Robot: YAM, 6 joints.
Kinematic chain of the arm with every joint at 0, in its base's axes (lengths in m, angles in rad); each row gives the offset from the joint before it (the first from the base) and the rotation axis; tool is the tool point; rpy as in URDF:
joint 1: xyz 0 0 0.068 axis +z
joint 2: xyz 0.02 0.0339 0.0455 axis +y
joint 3: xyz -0.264 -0.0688 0 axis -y
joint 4: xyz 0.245 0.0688 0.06 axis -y
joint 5: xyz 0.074 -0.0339 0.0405 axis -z
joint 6: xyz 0.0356 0 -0.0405 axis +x
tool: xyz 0 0 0 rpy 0 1.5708 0
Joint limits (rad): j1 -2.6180..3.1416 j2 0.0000..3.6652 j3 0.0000..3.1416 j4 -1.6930..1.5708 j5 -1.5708..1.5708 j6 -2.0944..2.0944
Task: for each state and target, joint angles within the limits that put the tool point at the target. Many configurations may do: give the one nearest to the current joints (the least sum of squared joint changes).
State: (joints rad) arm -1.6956 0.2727 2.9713 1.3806 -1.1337 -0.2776
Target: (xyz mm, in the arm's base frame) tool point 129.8 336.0 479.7
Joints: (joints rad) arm -1.8405 1.0283 3.1416 1.5708 -1.5414 -0.2776
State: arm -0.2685 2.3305 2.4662 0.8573 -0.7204 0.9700
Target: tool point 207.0 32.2 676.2
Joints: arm 0.0335 1.9067 2.7092 1.0356 -0.7881 0.9700
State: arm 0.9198 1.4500 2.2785 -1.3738 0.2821 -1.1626
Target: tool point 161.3 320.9 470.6
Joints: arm 1.1301 1.8291 2.3256 -1.1698 0.2552 -1.1626
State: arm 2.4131 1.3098 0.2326 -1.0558 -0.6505 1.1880
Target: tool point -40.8 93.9 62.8
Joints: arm 1.8369 1.5894 0.2933 -0.7402 -0.4247 1.1880
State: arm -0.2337 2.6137 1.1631 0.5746 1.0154 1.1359
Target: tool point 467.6 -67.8 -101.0
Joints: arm -0.0842 2.8844 1.5823 0.6061 0.9152 1.1359
